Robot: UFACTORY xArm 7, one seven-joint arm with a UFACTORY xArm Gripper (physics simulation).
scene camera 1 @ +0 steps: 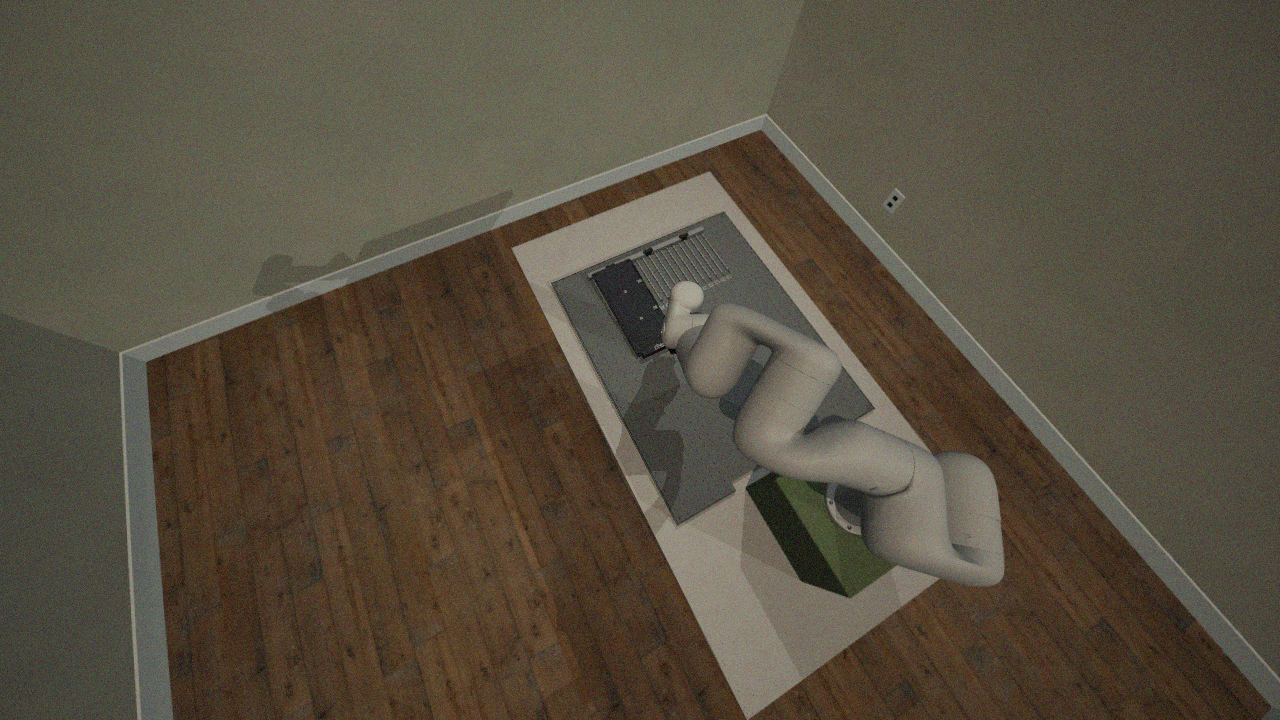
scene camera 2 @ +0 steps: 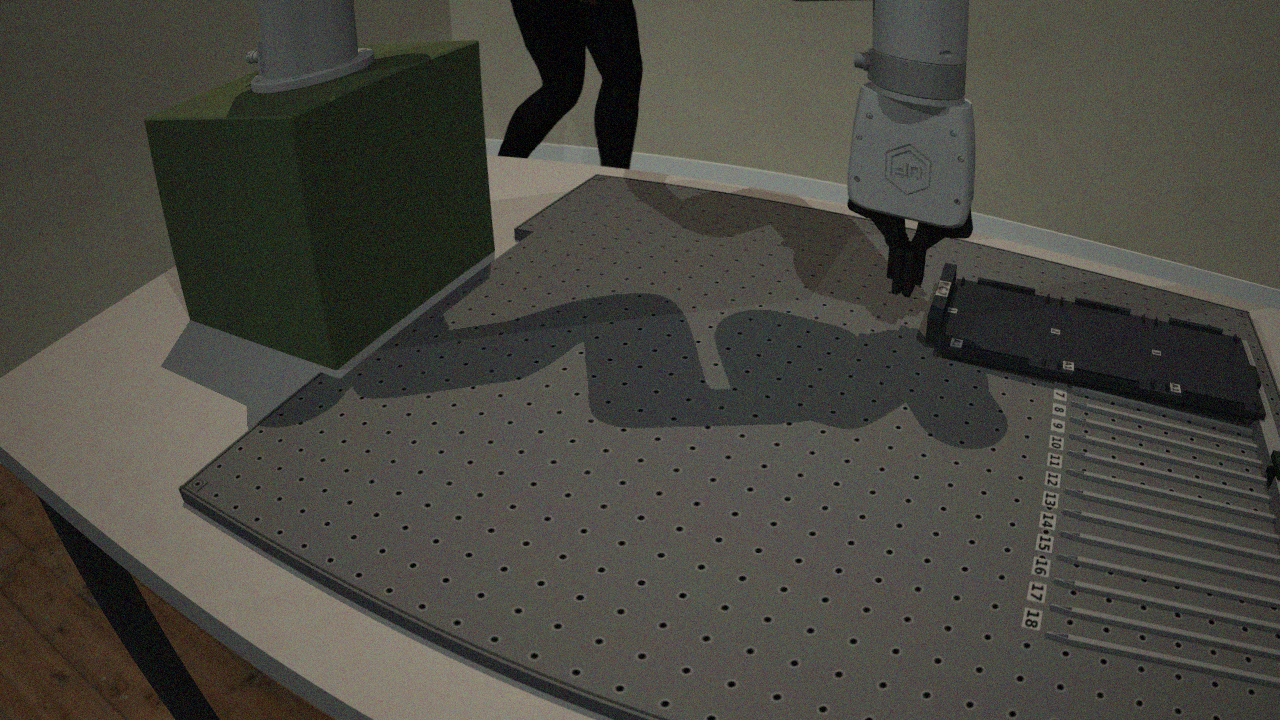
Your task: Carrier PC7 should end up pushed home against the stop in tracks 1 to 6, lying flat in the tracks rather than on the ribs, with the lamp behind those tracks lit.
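Frame: origin at the arm's base, x ahead, y left, z up, level; metres.
Where they show: gripper, fingertip midpoint: point(scene camera 1: 674, 350) point(scene camera 2: 903, 289); arm's base, origin of the base link: point(scene camera 1: 854, 501) point(scene camera 2: 312, 74).
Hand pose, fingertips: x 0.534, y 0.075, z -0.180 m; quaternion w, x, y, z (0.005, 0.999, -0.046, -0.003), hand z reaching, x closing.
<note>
Each offset is from my fingertips to the top centre of the thing. "pt": to the spot under its first point. Level surfaces: height alone.
Carrier PC7 {dz -0.005, dx +0.192, dy +0.019 m} point(scene camera 1: 628, 302) point(scene camera 2: 1109, 344), a long black tray with an upright end block {pt dz -0.006, dx +0.034, dy -0.011 m} point(scene camera 2: 939, 308), looks flat beside the ribs {dz -0.031, dx +0.243, dy -0.322 m} point(scene camera 1: 689, 263) point(scene camera 2: 1163, 660). It covers the area of tracks 1 to 6; labels 7 to 18 show beside it. Its far end is at or very near the pale stop bar {pt dz -0.019, dx +0.338, dy -0.189 m} point(scene camera 1: 665, 244); I cannot tell whether they touch. No lit lamp can be made out. My gripper point(scene camera 2: 905, 290) is shut and empty, pointing down just off the carrier's near end block, apart from it in the image; the arm hides the fingers in scene camera 1.
The perforated grey deck {dz -0.035 m} point(scene camera 1: 756, 255) point(scene camera 2: 554, 537) lies on the white table {dz -0.048 m} point(scene camera 1: 702, 577) point(scene camera 2: 89, 385). The arm stands on a green block point(scene camera 1: 832, 546) point(scene camera 2: 241, 223). Dark blocks {pt dz -0.015, dx +0.330, dy -0.254 m} point(scene camera 1: 683, 237) sit along the stop bar. A person's black legs point(scene camera 2: 617, 80) show behind the table.
</note>
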